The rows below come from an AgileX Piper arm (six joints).
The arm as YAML. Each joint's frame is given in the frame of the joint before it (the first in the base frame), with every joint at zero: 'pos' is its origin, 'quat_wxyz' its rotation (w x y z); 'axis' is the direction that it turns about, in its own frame. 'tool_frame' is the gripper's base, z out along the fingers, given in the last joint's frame.
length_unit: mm
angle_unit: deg
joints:
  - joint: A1
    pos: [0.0, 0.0, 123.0]
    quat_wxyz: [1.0, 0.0, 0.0, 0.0]
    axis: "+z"
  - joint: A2
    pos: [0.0, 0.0, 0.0]
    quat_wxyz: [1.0, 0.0, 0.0, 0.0]
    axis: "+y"
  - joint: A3
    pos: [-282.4, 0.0, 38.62]
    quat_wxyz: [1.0, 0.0, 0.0, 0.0]
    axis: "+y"
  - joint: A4
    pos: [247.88, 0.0, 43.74]
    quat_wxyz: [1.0, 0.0, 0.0, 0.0]
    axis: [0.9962, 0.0, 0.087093]
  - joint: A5
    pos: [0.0, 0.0, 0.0]
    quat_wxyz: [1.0, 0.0, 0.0, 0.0]
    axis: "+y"
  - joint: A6
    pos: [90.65, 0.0, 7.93]
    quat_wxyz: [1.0, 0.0, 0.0, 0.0]
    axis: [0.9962, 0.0, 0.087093]
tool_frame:
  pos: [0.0, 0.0, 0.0]
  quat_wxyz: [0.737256, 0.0, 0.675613, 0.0]
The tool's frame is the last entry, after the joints.
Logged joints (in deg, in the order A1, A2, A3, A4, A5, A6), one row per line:
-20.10, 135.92, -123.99, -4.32, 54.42, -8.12
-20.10, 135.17, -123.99, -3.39, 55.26, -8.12
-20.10, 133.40, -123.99, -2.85, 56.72, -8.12
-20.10, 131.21, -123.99, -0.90, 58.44, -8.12
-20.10, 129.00, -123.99, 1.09, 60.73, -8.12
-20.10, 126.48, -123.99, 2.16, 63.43, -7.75
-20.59, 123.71, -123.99, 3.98, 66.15, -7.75
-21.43, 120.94, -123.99, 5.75, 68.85, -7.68
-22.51, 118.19, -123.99, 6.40, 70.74, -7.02
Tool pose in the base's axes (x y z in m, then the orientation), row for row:
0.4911, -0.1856, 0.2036, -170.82, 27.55, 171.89
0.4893, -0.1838, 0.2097, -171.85, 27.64, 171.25
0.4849, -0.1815, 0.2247, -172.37, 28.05, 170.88
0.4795, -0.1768, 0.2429, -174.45, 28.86, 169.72
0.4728, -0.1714, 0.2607, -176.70, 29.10, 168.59
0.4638, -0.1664, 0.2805, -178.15, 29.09, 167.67
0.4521, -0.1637, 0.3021, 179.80, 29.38, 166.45
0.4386, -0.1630, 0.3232, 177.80, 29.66, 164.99
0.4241, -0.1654, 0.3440, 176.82, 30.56, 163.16
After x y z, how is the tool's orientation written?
As angles about the fixed x, y, z axes (roll, pitch, yaw), in degrees.
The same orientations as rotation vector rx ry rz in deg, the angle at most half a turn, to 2 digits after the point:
13.78, 151.91, -14.86
14.30, 151.85, -13.69
14.62, 151.44, -13.13
15.44, 150.62, -10.80
16.15, 150.30, -8.23
16.86, 150.20, -6.64
17.71, 149.70, -4.40
18.87, 149.11, -2.34
20.74, 147.86, -1.87

